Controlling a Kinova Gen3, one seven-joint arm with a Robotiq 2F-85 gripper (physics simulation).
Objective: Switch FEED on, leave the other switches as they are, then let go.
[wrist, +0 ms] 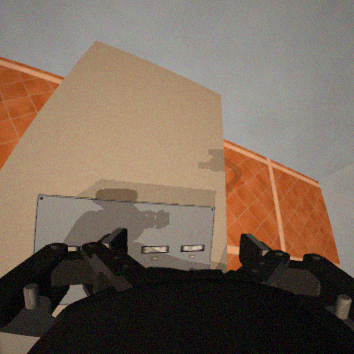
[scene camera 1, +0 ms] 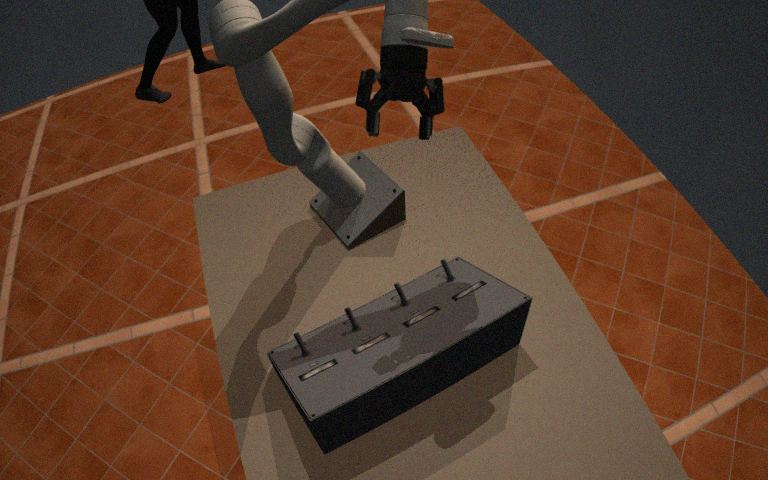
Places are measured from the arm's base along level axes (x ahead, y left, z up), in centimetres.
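Where they show: gripper, fingertip midpoint: (wrist: 183, 243) (scene camera 1: 399, 137); arm's base at its link origin: (scene camera 1: 350, 192).
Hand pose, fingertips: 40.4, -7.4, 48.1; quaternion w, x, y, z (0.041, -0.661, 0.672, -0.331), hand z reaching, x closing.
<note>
Each offset is from my fingertips to the centre of the thing, as dx, dy, dz. Level surfaces: height alone.
A dark box with a grey top panel @[+6.8, -5.6, -48.0] (scene camera 1: 362, 390) (wrist: 55, 215) stands on the table. In the scene view four toggle levers stand in a row along its far edge: one lever @[-1.8, -23.8, -43.1] (scene camera 1: 300, 344) at the left end, two levers (scene camera 1: 351, 319) (scene camera 1: 400, 294) between, and one lever @[-2.5, +12.2, -43.1] (scene camera 1: 447, 270) at the right end. All four lean a similar way. The labels are too small to read, so I cannot tell which is FEED. My gripper (scene camera 1: 399, 135) (wrist: 183, 243) is open and empty, high above the table and behind the box, away from the levers.
Pale slot windows (scene camera 1: 317, 369) (scene camera 1: 469, 290) (wrist: 155, 249) lie in the panel, one beside each lever. The arm's wedge-shaped base (scene camera 1: 385, 198) stands on the table @[dz -54.3] (scene camera 1: 453, 186) (wrist: 145, 125) behind the box. Dark legs of a figure (scene camera 1: 164, 33) stand on the tiled floor at the back left.
</note>
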